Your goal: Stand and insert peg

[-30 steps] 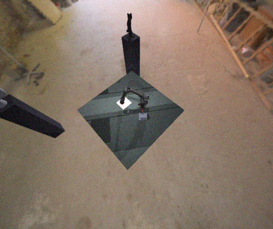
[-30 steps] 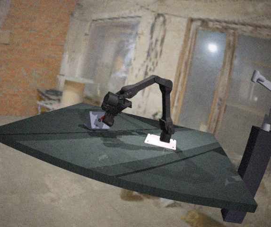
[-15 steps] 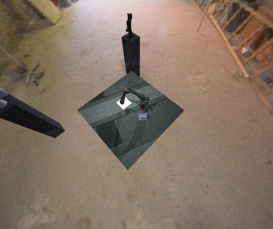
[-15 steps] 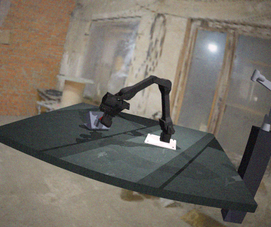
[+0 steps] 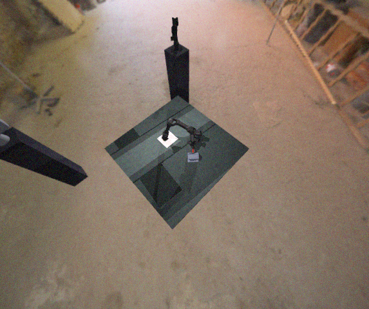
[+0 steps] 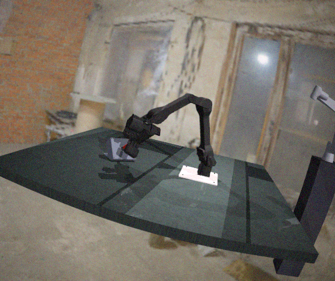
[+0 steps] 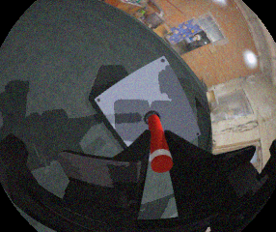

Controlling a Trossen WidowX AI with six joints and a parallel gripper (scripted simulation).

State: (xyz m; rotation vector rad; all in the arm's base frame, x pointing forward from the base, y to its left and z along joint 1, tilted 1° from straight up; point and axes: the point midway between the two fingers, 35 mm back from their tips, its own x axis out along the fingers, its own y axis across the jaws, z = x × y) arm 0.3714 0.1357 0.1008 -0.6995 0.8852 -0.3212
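The grey sloped panel lies 5 cm below my gripper tip, 4 cm to the right of it and 4 cm ahead of it. Also, from my gripper tip: red peg (1 cm to the left, 1 cm behind, 1 cm above).
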